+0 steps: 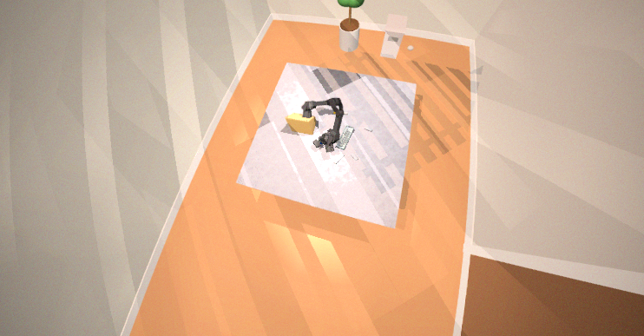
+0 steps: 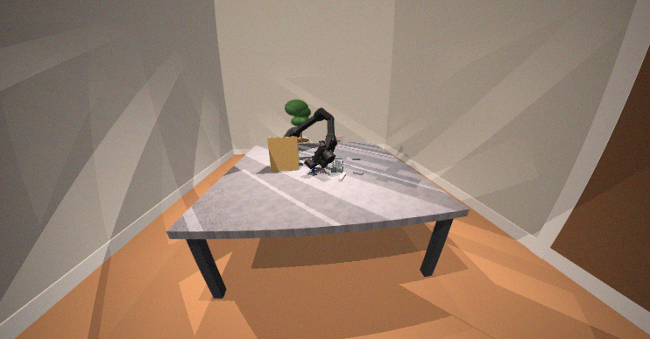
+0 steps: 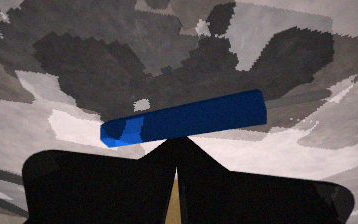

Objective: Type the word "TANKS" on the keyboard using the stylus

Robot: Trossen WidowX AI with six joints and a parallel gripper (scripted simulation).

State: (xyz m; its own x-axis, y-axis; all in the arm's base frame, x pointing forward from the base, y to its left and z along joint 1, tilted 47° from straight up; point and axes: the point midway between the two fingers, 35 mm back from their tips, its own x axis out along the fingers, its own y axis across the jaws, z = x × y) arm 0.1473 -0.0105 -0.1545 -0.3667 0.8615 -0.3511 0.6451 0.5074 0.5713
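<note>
My gripper tip is 4 cm to the left of the blue stylus and 1 cm short of it. The rest, counted from my gripper tip: grey stylus tip: 7 cm to the right.
</note>
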